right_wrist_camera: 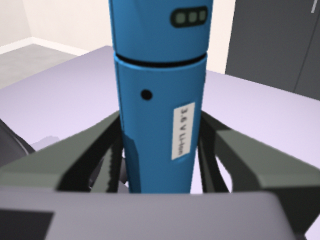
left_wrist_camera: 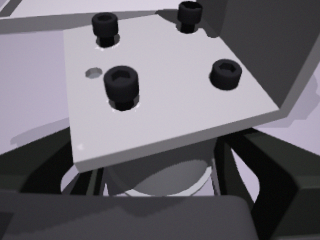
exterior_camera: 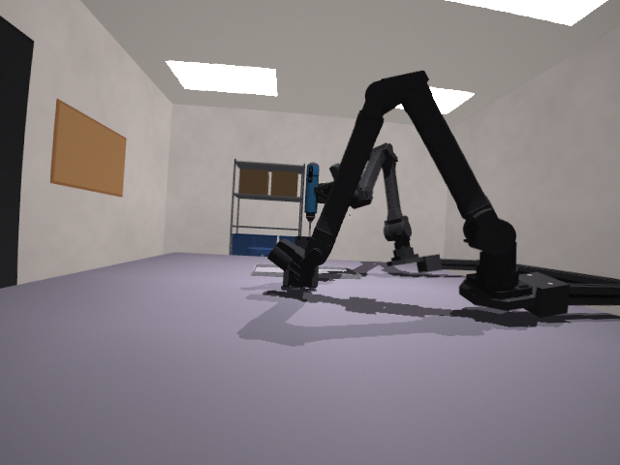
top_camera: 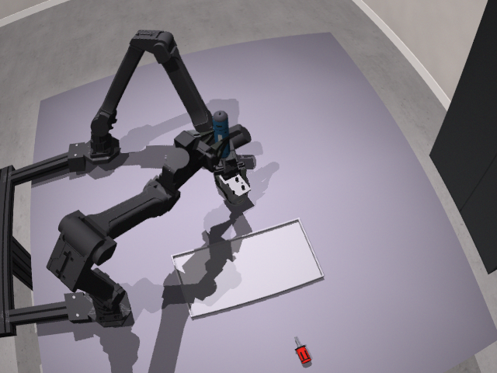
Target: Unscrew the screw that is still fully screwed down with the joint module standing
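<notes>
Now: the joint module body 10 mm above my left hand. From my left hand the other things lie so: white tray 260 mm to the right, 20 mm below, 20 mm behind; then white bracket 50 mm above; then red hand screwdriver 570 mm to the right, 80 mm ahead, 10 mm below.
</notes>
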